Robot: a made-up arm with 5 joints.
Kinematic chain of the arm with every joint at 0, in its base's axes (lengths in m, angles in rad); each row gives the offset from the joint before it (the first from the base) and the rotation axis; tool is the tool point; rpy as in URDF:
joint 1: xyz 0.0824 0 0.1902 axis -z
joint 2: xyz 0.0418 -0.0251 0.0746 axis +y
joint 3: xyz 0.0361 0 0.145 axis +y
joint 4: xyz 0.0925 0 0.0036 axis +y
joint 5: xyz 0.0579 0.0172 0 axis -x
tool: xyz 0 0 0 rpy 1.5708 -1.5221 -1.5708
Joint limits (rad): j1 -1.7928..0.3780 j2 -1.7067..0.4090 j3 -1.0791..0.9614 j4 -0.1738..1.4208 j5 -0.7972..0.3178
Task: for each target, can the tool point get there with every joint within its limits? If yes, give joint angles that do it. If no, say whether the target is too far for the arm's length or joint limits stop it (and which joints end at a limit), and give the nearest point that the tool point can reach.
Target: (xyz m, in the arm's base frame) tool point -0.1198 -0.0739 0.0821
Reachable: no: joint limits stop it (at a limit: joint 2, joint 3, joint 4) | nearest point -0.1541 -0.0864 0.3202 | short by 0.241 m
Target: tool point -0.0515 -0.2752 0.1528
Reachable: no: joint limits stop it (at a limit: joint 2, joint 3, joint 4) | nearest point -0.0278 -0.2264 0.3202 | short by 0.176 m
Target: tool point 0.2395 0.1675 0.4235
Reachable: yes | joints -0.8518 0.1968 -0.7858 1.1497 0.2109
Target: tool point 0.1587 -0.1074 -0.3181
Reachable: no: too far | nearest point 0.2192 -0.0628 0.2358 | short by 0.559 m
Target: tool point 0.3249 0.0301 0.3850
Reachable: yes | joints -0.1559 0.1422 -0.1412 0.3832 0.1437
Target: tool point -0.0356 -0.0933 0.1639
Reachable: no: joint limits stop it (at a limit: joint 2, joint 3, joint 4) | nearest point -0.1151 -0.1562 0.3202 | short by 0.186 m
